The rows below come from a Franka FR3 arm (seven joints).
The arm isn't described. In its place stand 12 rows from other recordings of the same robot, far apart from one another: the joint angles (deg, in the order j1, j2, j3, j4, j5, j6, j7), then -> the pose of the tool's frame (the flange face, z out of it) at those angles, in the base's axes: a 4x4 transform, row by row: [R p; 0 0 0 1], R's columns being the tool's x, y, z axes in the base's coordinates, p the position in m.
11.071, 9.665, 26.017, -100.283, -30.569, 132.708, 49.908 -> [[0.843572 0.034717 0.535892 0.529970], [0.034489 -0.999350 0.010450 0.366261], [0.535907 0.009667 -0.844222 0.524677], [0 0 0 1]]
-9.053, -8.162, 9.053, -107.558, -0.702, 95.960, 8.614 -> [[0.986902 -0.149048 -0.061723 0.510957], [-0.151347 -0.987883 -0.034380 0.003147], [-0.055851 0.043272 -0.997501 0.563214], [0 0 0 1]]
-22.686, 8.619, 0.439, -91.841, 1.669, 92.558, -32.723 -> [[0.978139 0.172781 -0.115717 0.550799], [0.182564 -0.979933 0.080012 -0.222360], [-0.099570 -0.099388 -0.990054 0.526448], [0 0 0 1]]
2.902, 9.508, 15.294, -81.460, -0.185, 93.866, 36.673 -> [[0.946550 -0.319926 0.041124 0.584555], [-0.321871 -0.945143 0.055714 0.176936], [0.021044 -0.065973 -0.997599 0.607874], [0 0 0 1]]
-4.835, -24.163, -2.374, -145.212, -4.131, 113.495, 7.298 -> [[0.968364 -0.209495 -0.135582 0.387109], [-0.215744 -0.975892 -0.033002 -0.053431], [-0.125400 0.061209 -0.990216 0.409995], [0 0 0 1]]
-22.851, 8.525, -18.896, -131.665, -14.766, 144.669, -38.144 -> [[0.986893 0.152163 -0.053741 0.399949], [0.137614 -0.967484 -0.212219 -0.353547], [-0.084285 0.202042 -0.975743 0.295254], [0 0 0 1]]
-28.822, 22.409, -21.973, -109.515, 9.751, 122.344, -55.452 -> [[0.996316 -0.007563 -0.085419 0.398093], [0.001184 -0.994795 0.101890 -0.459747], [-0.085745 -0.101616 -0.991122 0.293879], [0 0 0 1]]
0.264, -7.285, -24.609, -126.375, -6.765, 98.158, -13.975 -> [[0.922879 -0.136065 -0.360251 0.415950], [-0.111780 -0.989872 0.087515 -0.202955], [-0.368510 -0.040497 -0.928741 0.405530], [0 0 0 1]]
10.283, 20.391, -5.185, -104.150, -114.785, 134.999, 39.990 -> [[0.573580 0.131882 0.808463 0.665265], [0.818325 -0.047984 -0.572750 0.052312], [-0.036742 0.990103 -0.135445 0.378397], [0 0 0 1]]
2.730, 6.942, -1.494, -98.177, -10.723, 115.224, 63.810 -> [[0.495480 -0.849059 0.183299 0.618066], [-0.835340 -0.523618 -0.167424 0.003031], [0.238132 -0.070162 -0.968695 0.527358], [0 0 0 1]]
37.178, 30.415, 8.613, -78.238, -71.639, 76.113, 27.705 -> [[0.912862 0.064474 0.403144 0.563293], [0.404164 -0.282356 -0.870015 0.375521], [0.057737 0.957141 -0.283810 0.456588], [0 0 0 1]]
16.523, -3.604, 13.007, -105.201, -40.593, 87.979, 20.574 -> [[0.975228 0.151168 0.161492 0.487333], [0.220768 -0.710960 -0.667680 0.197168], [0.013882 0.686792 -0.726721 0.558563], [0 0 0 1]]
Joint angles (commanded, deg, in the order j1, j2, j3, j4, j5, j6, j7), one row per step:
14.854, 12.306, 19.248, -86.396, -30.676, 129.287, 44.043
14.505, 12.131, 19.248, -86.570, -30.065, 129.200, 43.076
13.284, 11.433, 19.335, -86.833, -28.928, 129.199, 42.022
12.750, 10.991, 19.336, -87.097, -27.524, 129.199, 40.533
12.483, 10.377, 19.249, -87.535, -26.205, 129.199, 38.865
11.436, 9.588, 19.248, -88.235, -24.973, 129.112, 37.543
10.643, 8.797, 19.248, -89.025, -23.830, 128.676, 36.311
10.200, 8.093, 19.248, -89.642, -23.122, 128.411, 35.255
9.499, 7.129, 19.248, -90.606, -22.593, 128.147, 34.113
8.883, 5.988, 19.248, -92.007, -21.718, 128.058, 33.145
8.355, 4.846, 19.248, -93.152, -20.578, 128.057, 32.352
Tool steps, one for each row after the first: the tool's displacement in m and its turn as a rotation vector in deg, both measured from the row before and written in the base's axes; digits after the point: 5 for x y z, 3 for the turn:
0.00099, -0.00355, 0.00007, -0.209, 0.364, 0.290
0.00288, -0.01184, 0.00522, 0.322, 0.154, -0.453
0.00041, -0.00527, 0.00223, 0.206, 0.517, 0.464
-0.00156, -0.00350, 0.00250, -0.030, 0.424, 0.817
0.00124, -0.01077, 0.00189, -0.004, 0.494, -0.150
-0.00041, -0.00856, 0.00030, -0.230, 0.791, -0.070
-0.00169, -0.00494, 0.00132, -0.326, 0.380, 0.254
-0.00184, -0.00770, 0.00093, -0.646, 0.341, 0.107
-0.00345, -0.00654, -0.00095, -0.326, 0.583, 0.080
-0.00390, -0.00548, 0.00141, 0.179, 0.407, 0.004

